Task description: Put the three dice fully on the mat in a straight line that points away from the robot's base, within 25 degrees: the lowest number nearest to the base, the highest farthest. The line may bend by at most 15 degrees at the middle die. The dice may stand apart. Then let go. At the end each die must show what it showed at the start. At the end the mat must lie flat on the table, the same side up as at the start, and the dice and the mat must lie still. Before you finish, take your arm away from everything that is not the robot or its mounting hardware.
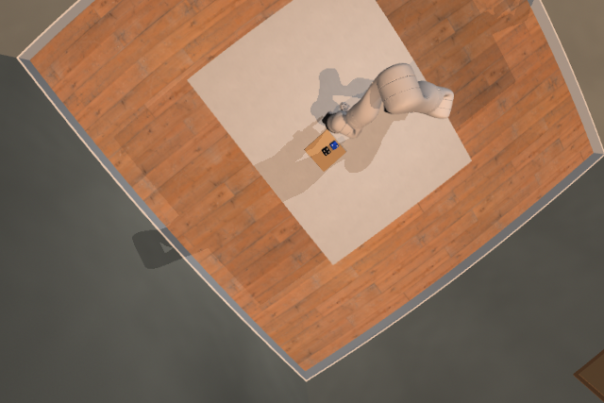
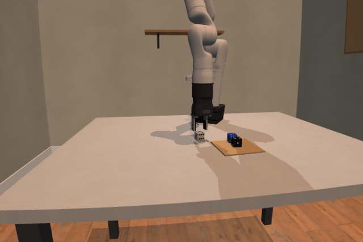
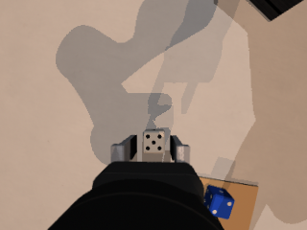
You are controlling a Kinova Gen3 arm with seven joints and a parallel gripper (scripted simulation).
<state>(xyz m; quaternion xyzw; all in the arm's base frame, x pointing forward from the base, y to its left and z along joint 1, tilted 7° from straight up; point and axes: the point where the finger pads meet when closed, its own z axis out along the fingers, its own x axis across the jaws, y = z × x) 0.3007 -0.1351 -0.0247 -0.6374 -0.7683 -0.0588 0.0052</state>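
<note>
Right now the white die is 4 cm below my hand. From my hand the other things lie so: mat 11 cm ahead, 10 cm to the left, 5 cm below; then blue die 11 cm to the left, 7 cm ahead, 4 cm below.
</note>
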